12 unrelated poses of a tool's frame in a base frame.
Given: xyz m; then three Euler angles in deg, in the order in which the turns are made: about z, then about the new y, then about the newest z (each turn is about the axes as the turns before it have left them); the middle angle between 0 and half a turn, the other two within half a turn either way.
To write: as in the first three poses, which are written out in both.
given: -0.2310 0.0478 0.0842 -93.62 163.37 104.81
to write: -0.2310 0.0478 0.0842 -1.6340 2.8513 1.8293
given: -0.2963 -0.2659 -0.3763 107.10 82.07 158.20
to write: -0.2963 -0.2659 -0.3763 1.8692 1.4324 2.7611
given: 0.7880 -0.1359 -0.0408 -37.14 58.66 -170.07
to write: 0.7880 -0.1359 -0.0408 -0.6482 1.0238 -2.9683
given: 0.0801 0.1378 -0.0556 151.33 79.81 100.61
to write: 0.0801 0.1378 -0.0556 2.6412 1.3929 1.7560
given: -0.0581 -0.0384 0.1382 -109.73 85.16 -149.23
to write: -0.0581 -0.0384 0.1382 -1.9151 1.4863 -2.6046
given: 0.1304 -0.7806 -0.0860 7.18 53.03 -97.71
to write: 0.1304 -0.7806 -0.0860 0.1253 0.9255 -1.7054
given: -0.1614 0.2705 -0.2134 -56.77 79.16 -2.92
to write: -0.1614 0.2705 -0.2134 -0.9908 1.3816 -0.0510
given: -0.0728 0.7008 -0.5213 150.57 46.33 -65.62
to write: -0.0728 0.7008 -0.5213 2.6279 0.8086 -1.1453
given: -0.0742 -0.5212 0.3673 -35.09 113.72 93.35
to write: -0.0742 -0.5212 0.3673 -0.6124 1.9848 1.6293
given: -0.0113 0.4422 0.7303 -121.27 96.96 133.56
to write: -0.0113 0.4422 0.7303 -2.1166 1.6923 2.3311
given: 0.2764 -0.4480 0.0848 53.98 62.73 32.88
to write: 0.2764 -0.4480 0.0848 0.9421 1.0948 0.5739
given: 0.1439 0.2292 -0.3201 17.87 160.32 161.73
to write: 0.1439 0.2292 -0.3201 0.3119 2.7981 2.8227
